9 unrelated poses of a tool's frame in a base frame.
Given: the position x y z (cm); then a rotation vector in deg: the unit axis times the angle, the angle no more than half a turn.
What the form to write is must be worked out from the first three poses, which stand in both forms.
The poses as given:
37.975 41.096 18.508 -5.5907 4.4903 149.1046
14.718 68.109 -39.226 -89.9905 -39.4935 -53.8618
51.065 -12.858 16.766 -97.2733 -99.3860 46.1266
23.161 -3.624 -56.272 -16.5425 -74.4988 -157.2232
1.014 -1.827 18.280 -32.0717 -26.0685 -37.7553
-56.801 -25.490 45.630 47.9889 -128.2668 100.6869
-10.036 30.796 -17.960 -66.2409 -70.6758 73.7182
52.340 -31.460 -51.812 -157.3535 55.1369 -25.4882
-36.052 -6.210 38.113 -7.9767 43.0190 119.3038
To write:
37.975 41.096 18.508 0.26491 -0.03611 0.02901 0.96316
14.718 68.109 -39.226 0.55870 -0.66598 -0.29228 -0.39861
51.065 -12.858 16.766 0.28805 -0.63576 -0.64957 0.30148
23.161 -3.624 -56.272 0.04567 -0.09456 -0.42583 -0.89869
1.014 -1.827 18.280 0.88303 -0.26888 -0.21855 -0.31653
-56.801 -25.490 45.630 0.08733 0.28124 -0.75172 0.59008
-10.036 30.796 -17.960 0.48690 -0.47532 -0.50714 0.52897
52.340 -31.460 -51.812 0.09870 -0.92835 0.32529 -0.15037
-36.052 -6.210 38.113 0.44562 -0.05620 0.30306 0.84048

